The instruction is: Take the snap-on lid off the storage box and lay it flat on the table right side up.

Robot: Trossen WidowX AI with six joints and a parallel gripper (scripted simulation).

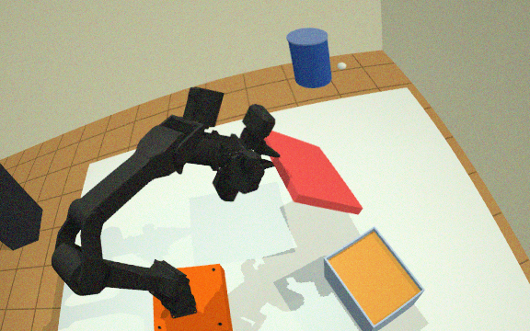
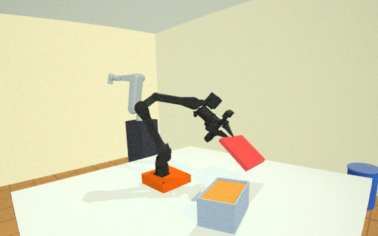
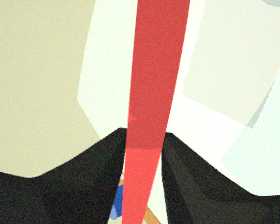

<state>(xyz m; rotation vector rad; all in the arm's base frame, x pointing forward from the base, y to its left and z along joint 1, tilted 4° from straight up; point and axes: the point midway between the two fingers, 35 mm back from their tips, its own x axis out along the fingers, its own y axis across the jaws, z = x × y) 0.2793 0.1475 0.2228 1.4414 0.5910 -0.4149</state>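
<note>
My gripper tip is 6 cm short of the red lid, 5 cm above it and 1 cm to the left of it. Also, from my gripper tip: storage box (27 cm to the right, 18 cm below, 9 cm ahead).
</note>
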